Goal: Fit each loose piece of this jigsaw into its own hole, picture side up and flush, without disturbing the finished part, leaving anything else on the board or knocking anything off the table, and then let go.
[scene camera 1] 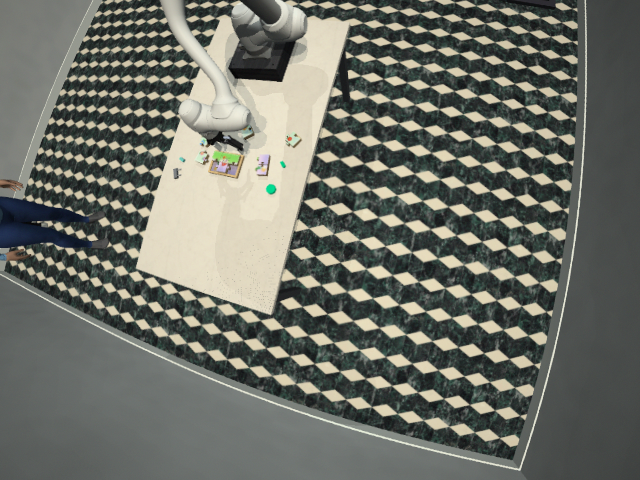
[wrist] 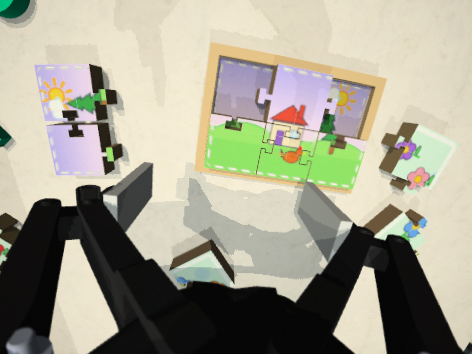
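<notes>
The framed jigsaw board holds a finished green lower row and an upper middle piece with the house. Its upper left and upper right holes show a darker printed base; a sun and tree show in the right one. A loose lilac piece with a sun and tree lies picture side up left of the board in the wrist view. A plain lilac piece lies against it, picture side up. My gripper is open and empty, above the table beside the board's green edge.
Pale green pieces lie around: one with purple and pink flowers, one with a blue flower, one below the gripper, and one farther off. A green disc, a green block and a grey object lie nearby.
</notes>
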